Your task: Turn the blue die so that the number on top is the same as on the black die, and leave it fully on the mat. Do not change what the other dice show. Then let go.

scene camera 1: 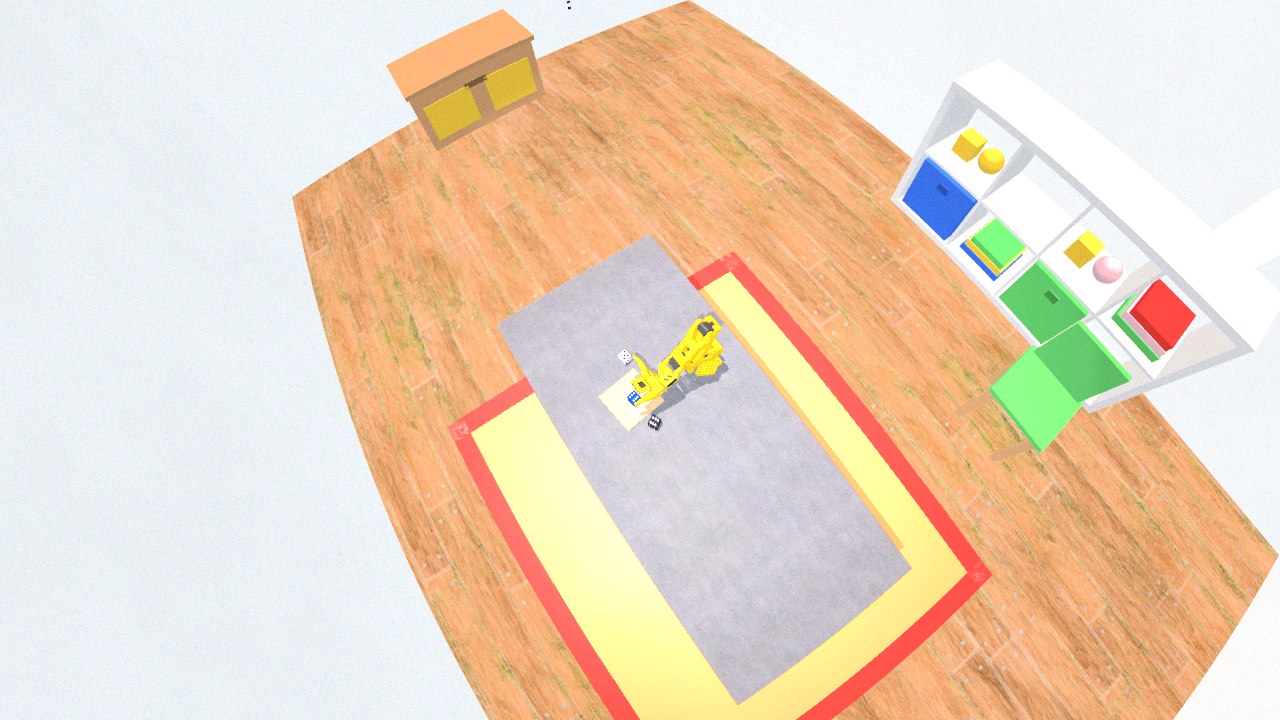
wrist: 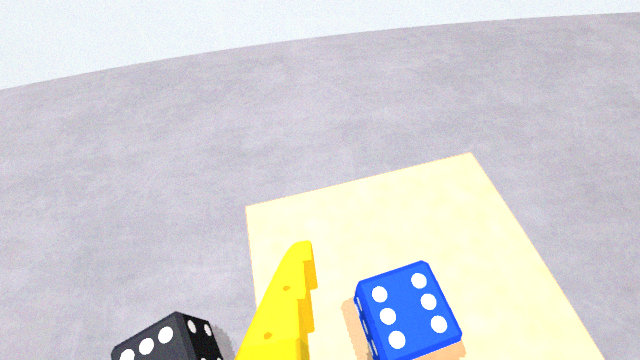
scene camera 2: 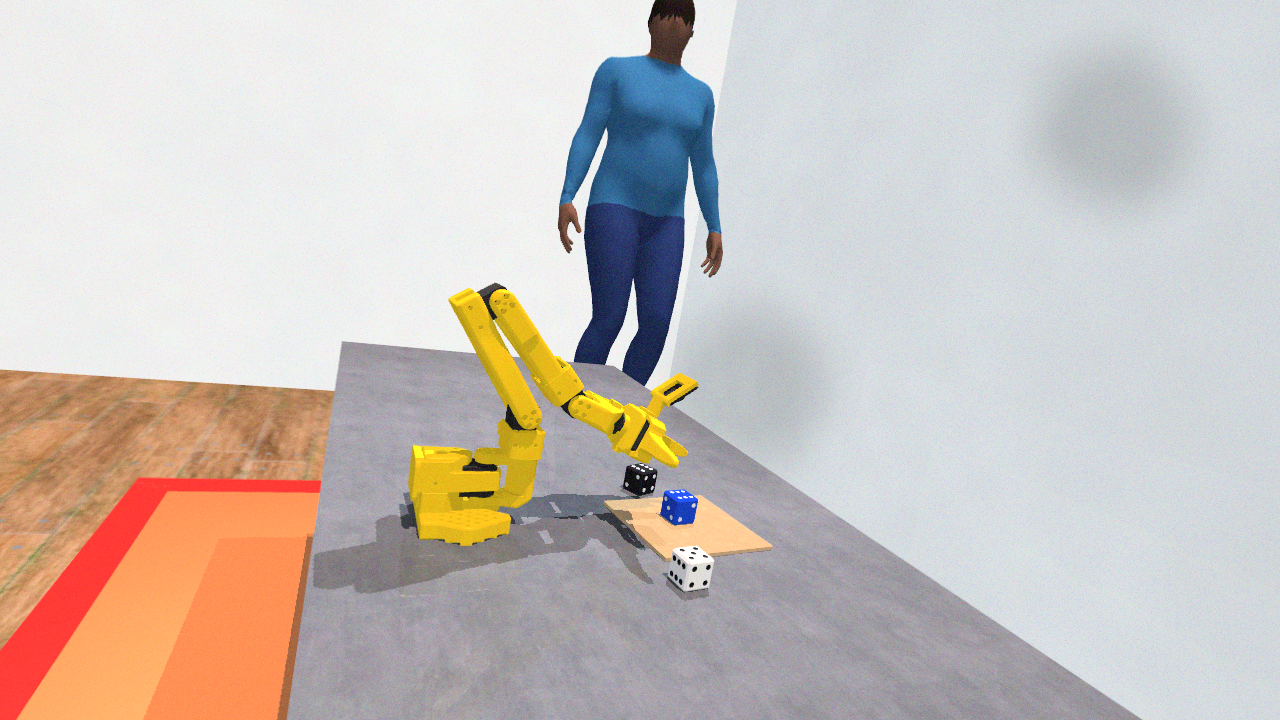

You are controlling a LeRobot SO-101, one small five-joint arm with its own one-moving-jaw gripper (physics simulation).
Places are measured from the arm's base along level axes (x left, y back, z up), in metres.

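Pixels of known places: hand, its tool point: (scene camera 1: 635, 403) (wrist: 313, 257) (scene camera 2: 684, 453); arm's base, origin of its link: (scene camera 1: 697, 363) (scene camera 2: 478, 519).
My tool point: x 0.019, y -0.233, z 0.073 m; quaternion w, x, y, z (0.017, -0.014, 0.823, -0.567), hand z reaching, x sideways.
Ahead of a thing's pixels: the offset from my tool point to its top centre. Level surfaces: height alone.
The blue die {dy +0.010, dx -0.029, dz -0.039 m} (scene camera 1: 633, 398) (scene camera 2: 679, 506) (wrist: 410, 310) rests flat on the pale mat {dy +0.004, dx -0.039, dz -0.069 m} (scene camera 1: 612, 396) (scene camera 2: 733, 534) (wrist: 400, 205), inside its edges, with six pips on top. The black die {dy +0.020, dx +0.064, dz -0.043 m} (scene camera 1: 654, 421) (scene camera 2: 640, 479) (wrist: 150, 345) stands on the table beside the mat; its top looks like a six in the second scene view, and is partly cut off in the wrist view. The white die {dy +0.059, dx -0.158, dz -0.043 m} (scene camera 1: 624, 356) (scene camera 2: 691, 568) stands on the table off the mat, five on top. My gripper (scene camera 1: 639, 385) (scene camera 2: 687, 420) is fully open and empty, above and apart from the blue die. In the wrist view, one notched jaw (wrist: 295, 305) shows.
The grey table {dz -0.073 m} (scene camera 1: 716, 501) (scene camera 2: 501, 626) (wrist: 150, 150) carries the arm and dice. The arm's base (scene camera 2: 460, 523) stands back from the mat. A person (scene camera 2: 644, 152) stands beyond the table. A white shelf unit and green chair (scene camera 1: 1038, 398) are far off on the floor.
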